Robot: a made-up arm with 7 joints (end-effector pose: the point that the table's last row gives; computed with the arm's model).
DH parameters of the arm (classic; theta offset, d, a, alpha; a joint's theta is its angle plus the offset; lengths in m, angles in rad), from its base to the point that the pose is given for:
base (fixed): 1.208 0 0.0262 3.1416
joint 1: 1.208 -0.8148 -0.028 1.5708
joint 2: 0 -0.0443 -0.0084 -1.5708
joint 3: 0 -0.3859 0.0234 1.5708
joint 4: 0 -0.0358 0.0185 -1.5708
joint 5: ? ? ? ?
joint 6: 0 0.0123 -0.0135 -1.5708
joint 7: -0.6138 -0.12 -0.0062 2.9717
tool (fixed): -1.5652 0.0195 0 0
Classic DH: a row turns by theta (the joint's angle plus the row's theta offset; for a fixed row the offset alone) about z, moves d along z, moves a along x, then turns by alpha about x.
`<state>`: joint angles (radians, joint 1 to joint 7).
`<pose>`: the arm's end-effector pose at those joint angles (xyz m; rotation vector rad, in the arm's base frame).
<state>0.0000 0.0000 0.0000 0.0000 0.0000 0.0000 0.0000</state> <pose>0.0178 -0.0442 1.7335 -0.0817 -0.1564 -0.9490</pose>
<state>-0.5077 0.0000 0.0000 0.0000 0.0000 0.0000 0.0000</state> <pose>0.0502 -0.0314 1.7335 -0.0386 -0.1669 -0.4426</pose>
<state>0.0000 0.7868 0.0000 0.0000 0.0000 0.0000 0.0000</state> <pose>0.6576 -0.0442 1.4376 -0.4454 0.5695 -0.8570</pose>
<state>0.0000 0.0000 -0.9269 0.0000 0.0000 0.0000 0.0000</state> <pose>0.0194 0.0015 1.7335 -0.0030 -0.1699 -0.0244</pose>
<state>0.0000 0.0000 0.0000 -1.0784 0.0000 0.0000 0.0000</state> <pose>-0.4630 -0.0442 1.4716 0.4431 -1.1473 -0.9096</pose>
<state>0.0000 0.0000 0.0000 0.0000 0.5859 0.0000 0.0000</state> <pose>0.0237 -0.0478 1.7335 -0.1313 -0.1343 -1.5333</pose>
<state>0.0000 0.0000 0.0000 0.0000 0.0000 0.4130 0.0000</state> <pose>0.0754 -0.0442 1.7300 -0.2749 0.2249 -0.9132</pose>
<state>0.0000 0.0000 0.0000 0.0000 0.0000 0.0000 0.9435</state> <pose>0.0200 -0.0382 1.7335 -0.1616 -0.1148 -1.8897</pose>
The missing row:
joint 5: 0 -0.3936 0.0235 1.5708
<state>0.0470 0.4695 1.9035 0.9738 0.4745 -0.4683 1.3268</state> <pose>0.1426 -0.4387 1.4957 0.9360 -0.2828 1.3905</pose>
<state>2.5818 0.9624 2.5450 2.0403 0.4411 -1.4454 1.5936</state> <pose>-0.1586 0.2759 1.2455 0.3702 -1.0685 -1.5889</pose>
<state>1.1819 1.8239 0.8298 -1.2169 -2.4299 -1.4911 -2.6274</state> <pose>0.3546 -0.5333 0.9590 0.6949 -1.6607 1.5903</pose>
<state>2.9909 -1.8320 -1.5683 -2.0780 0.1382 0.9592 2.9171</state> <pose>0.2413 0.5797 0.7698 -0.0999 1.7380 1.6605</pose>
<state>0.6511 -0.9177 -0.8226 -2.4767 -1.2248 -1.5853 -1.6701</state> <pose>-0.2444 -0.1354 0.8315 0.6855 0.4683 -0.6842</pose>
